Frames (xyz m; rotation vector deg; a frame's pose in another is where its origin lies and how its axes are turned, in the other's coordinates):
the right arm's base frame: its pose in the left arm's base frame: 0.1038 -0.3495 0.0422 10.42 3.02 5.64
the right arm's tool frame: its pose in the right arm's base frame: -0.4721 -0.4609 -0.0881 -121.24 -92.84 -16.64
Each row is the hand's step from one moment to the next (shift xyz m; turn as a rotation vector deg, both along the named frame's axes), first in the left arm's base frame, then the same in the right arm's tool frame.
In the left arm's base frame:
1: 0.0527 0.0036 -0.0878 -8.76 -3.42 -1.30
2: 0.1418 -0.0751 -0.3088 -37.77 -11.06 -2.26
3: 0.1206 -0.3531 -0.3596 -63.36 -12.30 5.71
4: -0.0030 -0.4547 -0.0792 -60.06 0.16 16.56
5: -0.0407 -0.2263 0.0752 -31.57 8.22 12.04
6: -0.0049 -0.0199 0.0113 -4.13 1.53 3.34
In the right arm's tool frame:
1: -0.0348 0.0764 0.0588 -5.46 -7.74 0.70
2: -0.2019 0.2325 0.1620 -18.72 -34.59 2.68
3: -0.4554 0.2446 0.0359 -21.07 -61.26 1.02
4: -0.4051 0.0487 -0.2158 -4.31 -62.15 -0.37
5: -0.1456 -0.0476 -0.1872 6.06 -34.17 2.21
6: -0.0104 -0.0069 -0.0198 2.15 -5.03 -0.79

